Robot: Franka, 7 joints.
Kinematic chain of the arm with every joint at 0, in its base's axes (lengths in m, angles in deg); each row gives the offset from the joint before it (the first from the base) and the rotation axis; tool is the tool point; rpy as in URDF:
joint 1: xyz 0 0 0.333 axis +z
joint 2: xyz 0 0 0 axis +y
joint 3: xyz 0 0 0.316 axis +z
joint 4: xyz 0.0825 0 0 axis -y
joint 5: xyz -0.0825 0 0.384 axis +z
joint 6: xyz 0 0 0 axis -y
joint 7: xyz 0.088 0 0 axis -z
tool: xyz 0 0 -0.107 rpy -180 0 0
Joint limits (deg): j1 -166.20..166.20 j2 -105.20..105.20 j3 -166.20..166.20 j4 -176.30..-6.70 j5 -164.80..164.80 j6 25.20..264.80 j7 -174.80..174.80
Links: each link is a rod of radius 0.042 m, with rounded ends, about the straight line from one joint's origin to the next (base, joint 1, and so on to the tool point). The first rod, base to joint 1, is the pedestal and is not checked.
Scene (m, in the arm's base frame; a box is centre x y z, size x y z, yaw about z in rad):
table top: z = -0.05
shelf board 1: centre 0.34 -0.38 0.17 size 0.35 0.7 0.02 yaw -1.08
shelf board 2: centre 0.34 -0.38 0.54 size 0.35 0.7 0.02 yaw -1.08
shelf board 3: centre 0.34 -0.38 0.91 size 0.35 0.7 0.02 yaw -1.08
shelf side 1: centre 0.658 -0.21 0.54 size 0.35 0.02 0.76 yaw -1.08
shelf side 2: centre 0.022 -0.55 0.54 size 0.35 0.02 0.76 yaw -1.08
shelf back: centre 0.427 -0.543 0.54 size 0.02 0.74 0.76 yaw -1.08
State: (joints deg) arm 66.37 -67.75 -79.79 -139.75 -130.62 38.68 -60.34
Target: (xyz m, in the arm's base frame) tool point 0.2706 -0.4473 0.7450
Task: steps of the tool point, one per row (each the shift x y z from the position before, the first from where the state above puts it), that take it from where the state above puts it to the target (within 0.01 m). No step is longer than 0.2 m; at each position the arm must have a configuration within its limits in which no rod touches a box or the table.
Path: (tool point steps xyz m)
1: -0.0211 0.0978 0.0130
2: -0.0448 0.0806 0.0006
3: -0.0593 0.0559 -0.0136
4: 0.0149 -0.0267 0.1269
5: -0.0461 -0.0155 0.1337
6: -0.1017 0.0073 0.1138
7: 0.0618 -0.0746 0.0232
8: 0.0558 -0.0819 0.0034
9: 0.0399 -0.0853 -0.0108
10: 0.0165 -0.0837 -0.0158

